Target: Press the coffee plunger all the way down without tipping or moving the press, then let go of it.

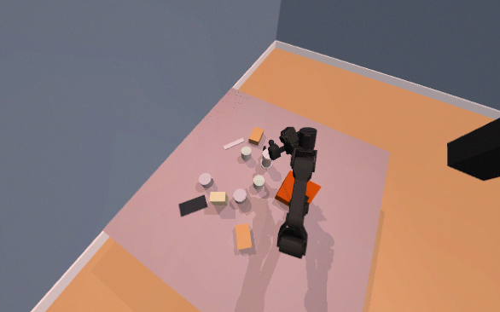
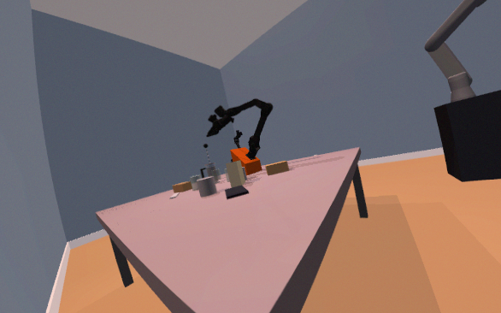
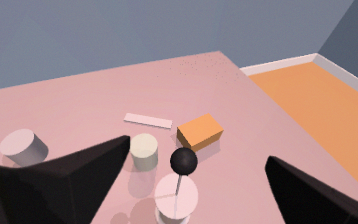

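My gripper tip is 20 cm above the coffee press, 4 cm short of it and 2 cm to the left of it. The rest, counted from my gripper tip: black plate: 44 cm to the left, 32 cm below, 26 cm ahead; then white flat strip: 32 cm below, 29 cm ahead, 3 cm to the right.
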